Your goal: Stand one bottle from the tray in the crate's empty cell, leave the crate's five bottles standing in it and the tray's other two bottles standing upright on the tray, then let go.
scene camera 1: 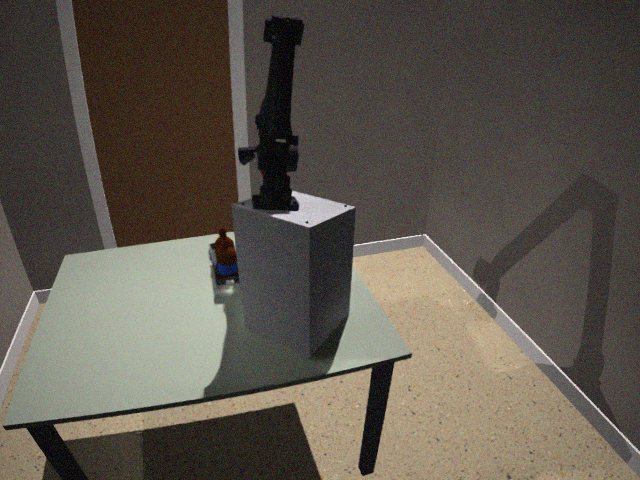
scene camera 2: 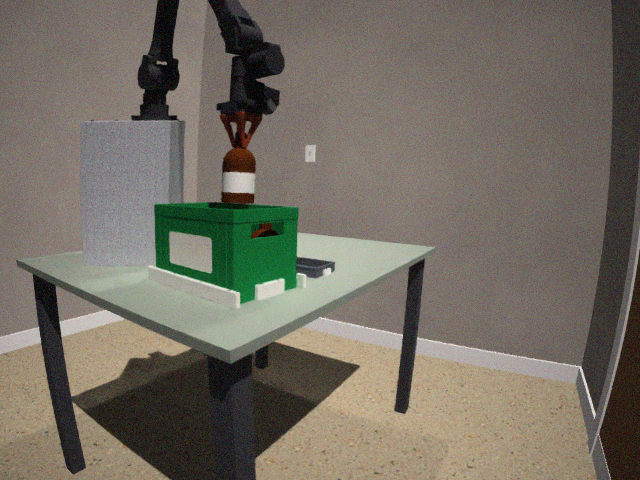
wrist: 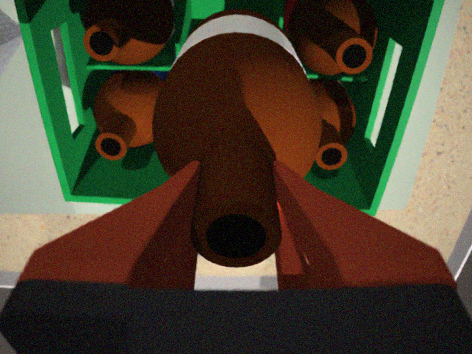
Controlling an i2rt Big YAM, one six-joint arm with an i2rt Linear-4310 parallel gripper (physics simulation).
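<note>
Scene camera 2 shows my gripper (scene camera 2: 239, 147). The wrist view likewise shows the gripper (wrist: 236, 176).
</note>
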